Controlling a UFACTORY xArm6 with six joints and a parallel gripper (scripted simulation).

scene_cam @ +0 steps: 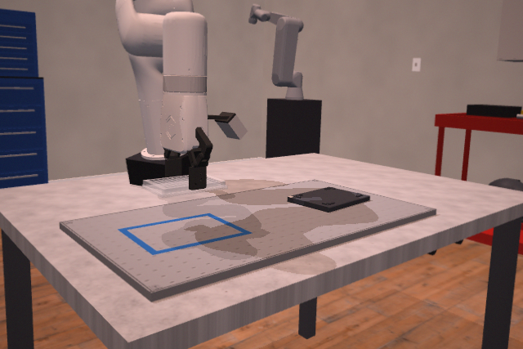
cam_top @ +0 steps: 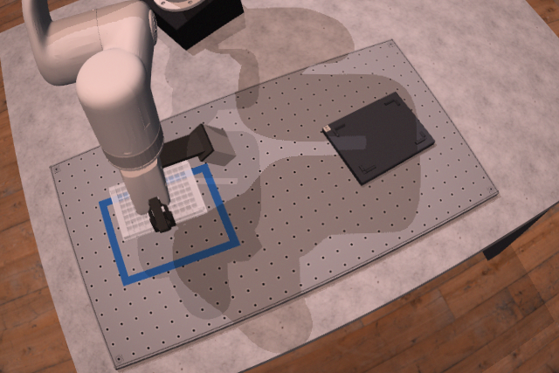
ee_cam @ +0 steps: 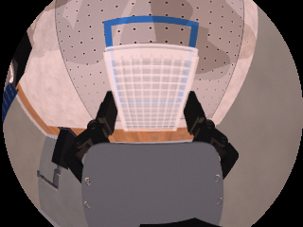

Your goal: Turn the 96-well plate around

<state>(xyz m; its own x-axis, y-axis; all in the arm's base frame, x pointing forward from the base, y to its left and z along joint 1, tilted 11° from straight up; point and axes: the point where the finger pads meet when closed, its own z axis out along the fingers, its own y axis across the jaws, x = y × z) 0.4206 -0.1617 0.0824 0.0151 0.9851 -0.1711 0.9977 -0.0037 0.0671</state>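
Now: hand 10 mm above the 96-well plate. The rest, counted from my hand: plate nest N1: 10 mm behind, 390 mm to the left, 90 mm below; small A1 mark: 50 mm behind, 310 mm to the left, 90 mm below.
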